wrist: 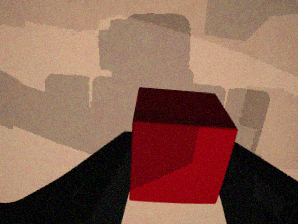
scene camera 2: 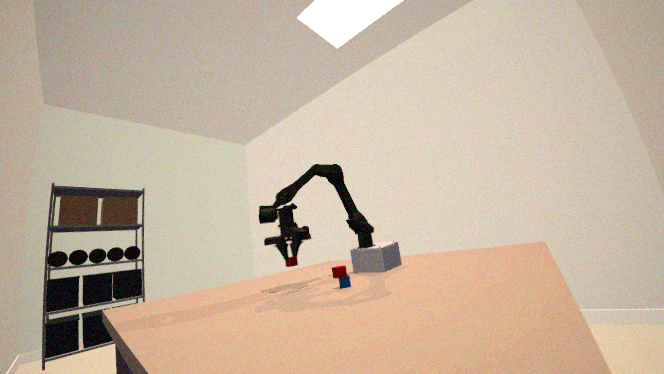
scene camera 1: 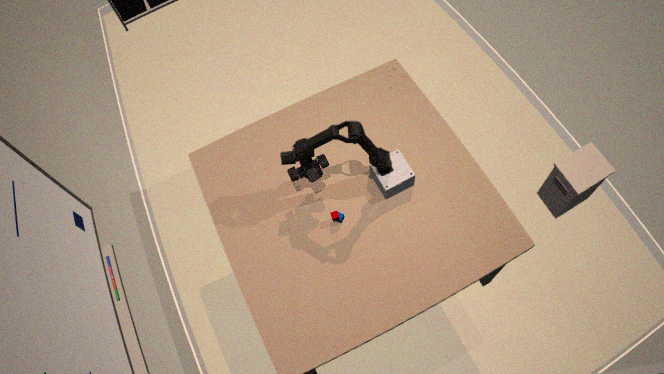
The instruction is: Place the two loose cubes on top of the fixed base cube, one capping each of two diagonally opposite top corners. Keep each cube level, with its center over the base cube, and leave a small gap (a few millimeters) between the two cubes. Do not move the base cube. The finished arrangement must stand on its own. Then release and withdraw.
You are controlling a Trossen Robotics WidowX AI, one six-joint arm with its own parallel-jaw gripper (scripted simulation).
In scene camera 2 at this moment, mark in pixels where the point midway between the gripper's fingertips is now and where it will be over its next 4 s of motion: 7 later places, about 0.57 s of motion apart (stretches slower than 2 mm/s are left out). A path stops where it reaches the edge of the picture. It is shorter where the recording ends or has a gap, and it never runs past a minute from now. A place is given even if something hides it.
My gripper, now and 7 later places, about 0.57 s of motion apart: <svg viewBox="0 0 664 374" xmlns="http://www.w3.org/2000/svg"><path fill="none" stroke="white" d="M291 261L294 254L304 253L316 253L329 252L343 251L346 258L346 263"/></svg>
